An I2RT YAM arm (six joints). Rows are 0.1 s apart.
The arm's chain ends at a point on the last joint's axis. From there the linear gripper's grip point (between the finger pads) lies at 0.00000 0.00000 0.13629 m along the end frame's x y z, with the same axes.
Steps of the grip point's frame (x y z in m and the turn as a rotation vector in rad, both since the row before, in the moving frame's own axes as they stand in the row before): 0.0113, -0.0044, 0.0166, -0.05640, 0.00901, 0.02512; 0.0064, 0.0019, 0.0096, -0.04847, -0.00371, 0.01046; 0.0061, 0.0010, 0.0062, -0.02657, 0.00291, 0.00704; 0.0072, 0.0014, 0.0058, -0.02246, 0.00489, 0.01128; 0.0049, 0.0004, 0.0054, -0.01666, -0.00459, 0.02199; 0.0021, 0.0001, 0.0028, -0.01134, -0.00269, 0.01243; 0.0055, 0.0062, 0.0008, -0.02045, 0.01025, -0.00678
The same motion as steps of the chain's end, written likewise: 0.0102, -0.0121, 0.0168, -0.05640, 0.00901, 0.02512; 0.0069, -0.0047, 0.0098, -0.04847, -0.00371, 0.01046; 0.0057, -0.0026, 0.0062, -0.02657, 0.00291, 0.00704; 0.0066, -0.0017, 0.0058, -0.02246, 0.00489, 0.01128; 0.0056, -0.0019, 0.0054, -0.01666, -0.00459, 0.02199; 0.0025, -0.0014, 0.0028, -0.01134, -0.00269, 0.01243; 0.0041, 0.0034, 0.0008, -0.02045, 0.01025, -0.00678
